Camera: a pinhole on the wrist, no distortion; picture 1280 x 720 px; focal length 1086.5 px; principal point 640.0 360.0 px. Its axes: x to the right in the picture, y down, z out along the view. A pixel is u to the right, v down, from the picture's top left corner.
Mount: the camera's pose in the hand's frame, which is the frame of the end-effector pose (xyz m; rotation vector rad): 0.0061 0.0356 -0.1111 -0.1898 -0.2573 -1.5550
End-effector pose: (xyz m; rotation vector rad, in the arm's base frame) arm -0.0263 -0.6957 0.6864 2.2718 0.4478 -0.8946
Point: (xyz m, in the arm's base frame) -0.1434 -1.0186 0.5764
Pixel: 730.6 320.6
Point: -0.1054 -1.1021 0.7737
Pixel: 285.3 25.5
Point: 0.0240 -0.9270 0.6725
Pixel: 345.4 490.6
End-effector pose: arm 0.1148 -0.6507 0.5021 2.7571 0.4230 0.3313
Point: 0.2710 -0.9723 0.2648
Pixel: 489.0 389.9
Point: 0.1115 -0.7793 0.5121
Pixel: 358.5 65.6
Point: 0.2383 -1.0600 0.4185
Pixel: 57.3 303.2
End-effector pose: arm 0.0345 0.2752 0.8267 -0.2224 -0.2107 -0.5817
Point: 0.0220 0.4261 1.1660
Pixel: 885.6 391.3
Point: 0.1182 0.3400 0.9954
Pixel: 799.5 692.7
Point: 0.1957 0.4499 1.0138
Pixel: 405.9 667.8
